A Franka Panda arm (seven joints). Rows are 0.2 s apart.
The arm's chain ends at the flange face. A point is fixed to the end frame.
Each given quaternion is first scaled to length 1.
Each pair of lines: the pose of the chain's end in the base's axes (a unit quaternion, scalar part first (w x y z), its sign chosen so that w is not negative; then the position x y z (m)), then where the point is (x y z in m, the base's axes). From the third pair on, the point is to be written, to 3 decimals.
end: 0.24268, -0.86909, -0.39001, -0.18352, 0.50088, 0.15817, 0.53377
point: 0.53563 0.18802 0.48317
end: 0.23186, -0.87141, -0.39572, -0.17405, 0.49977, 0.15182, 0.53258
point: 0.53395 0.18047 0.48091
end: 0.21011, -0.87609, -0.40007, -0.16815, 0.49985, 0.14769, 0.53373
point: 0.534 0.174 0.481
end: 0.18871, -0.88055, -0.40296, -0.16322, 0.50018, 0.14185, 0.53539
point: 0.535 0.166 0.482
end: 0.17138, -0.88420, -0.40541, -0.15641, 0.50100, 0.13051, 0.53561
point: 0.536 0.152 0.481
